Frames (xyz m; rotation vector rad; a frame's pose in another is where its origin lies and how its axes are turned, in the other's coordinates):
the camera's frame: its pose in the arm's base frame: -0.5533 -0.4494 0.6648 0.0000 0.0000 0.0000
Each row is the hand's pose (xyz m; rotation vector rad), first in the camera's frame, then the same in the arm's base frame.
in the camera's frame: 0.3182 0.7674 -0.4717 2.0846 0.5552 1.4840
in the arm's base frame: -0.2351 0.3180 0.1931 2.0846 0.5552 1.4840
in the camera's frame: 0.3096 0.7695 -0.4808 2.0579 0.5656 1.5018
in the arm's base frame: -0.2437 0.3201 0.1840 2.0579 0.5656 1.5018
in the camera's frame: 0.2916 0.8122 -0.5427 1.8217 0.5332 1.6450
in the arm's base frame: -0.2617 0.3628 0.1221 1.8217 0.5332 1.6450
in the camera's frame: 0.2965 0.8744 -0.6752 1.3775 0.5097 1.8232
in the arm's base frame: -0.2568 0.4250 -0.0104 1.3775 0.5097 1.8232
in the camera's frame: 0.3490 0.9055 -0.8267 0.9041 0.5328 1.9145
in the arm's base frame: -0.2043 0.4561 -0.1619 0.9041 0.5328 1.9145
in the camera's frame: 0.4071 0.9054 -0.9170 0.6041 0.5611 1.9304
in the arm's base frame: -0.1462 0.4560 -0.2522 0.6041 0.5611 1.9304
